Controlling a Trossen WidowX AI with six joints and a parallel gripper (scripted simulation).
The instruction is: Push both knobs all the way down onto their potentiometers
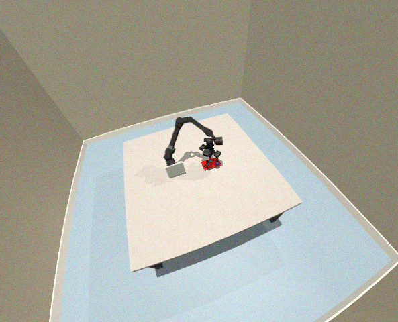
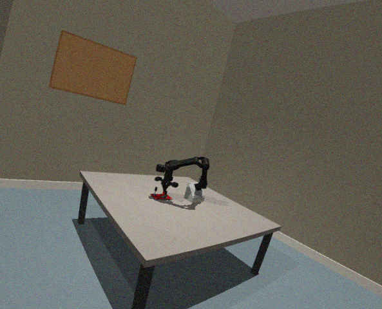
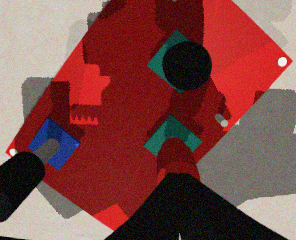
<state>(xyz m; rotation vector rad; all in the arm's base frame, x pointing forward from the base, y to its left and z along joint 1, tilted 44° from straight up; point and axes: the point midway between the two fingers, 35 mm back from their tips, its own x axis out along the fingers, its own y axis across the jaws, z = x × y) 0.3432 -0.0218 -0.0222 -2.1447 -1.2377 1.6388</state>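
The red knob is 10 mm below my gripper tip. The rest, counted from my gripper tip: teal potentiometer: 40 mm behind, 30 mm below, 20 mm to the right.
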